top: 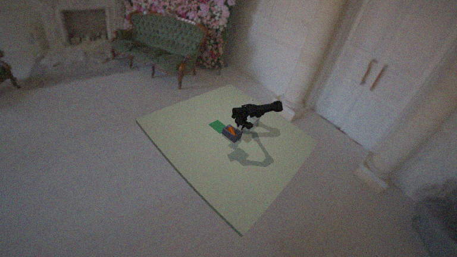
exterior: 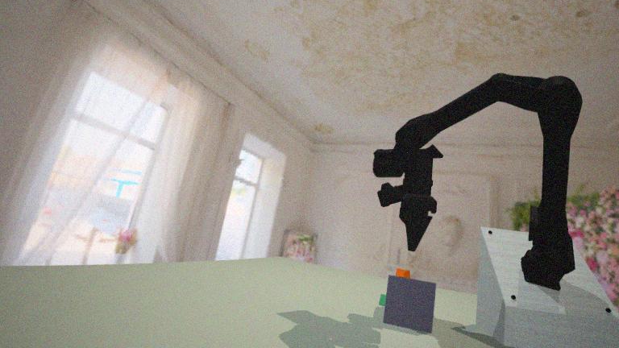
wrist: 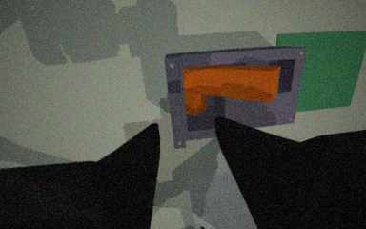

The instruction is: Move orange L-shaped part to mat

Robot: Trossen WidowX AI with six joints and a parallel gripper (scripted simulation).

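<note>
Now: gripper tip 10 mm past the orange L-shaped part, 40 mm to the left of it and 100 mm above it. Also, from my gripper tip: green mat: 10 mm ahead, 220 mm to the right, 160 mm below.
</note>
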